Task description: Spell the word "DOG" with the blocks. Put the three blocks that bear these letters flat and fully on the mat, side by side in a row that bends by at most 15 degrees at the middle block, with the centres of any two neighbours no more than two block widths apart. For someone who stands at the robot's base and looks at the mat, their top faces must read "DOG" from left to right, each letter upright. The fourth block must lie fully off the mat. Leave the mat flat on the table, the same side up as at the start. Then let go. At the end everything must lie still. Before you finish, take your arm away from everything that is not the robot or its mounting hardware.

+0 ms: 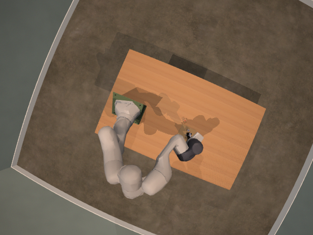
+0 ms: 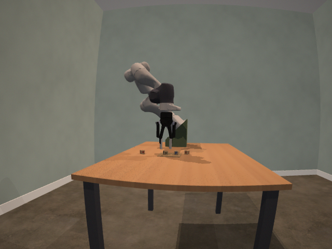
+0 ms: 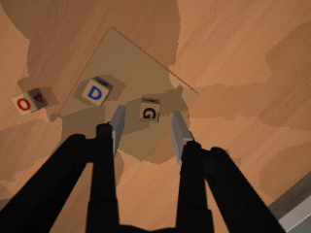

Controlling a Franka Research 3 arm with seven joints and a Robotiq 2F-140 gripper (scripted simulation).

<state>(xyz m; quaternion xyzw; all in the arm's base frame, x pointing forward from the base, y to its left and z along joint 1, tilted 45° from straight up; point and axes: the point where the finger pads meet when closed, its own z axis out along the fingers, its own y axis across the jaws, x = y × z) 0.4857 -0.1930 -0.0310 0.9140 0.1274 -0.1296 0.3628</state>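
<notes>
The G block lies 5 cm below my hand. Also, from my hand: mat 7 cm below, 3 cm to the left, 1 cm behind.
</notes>
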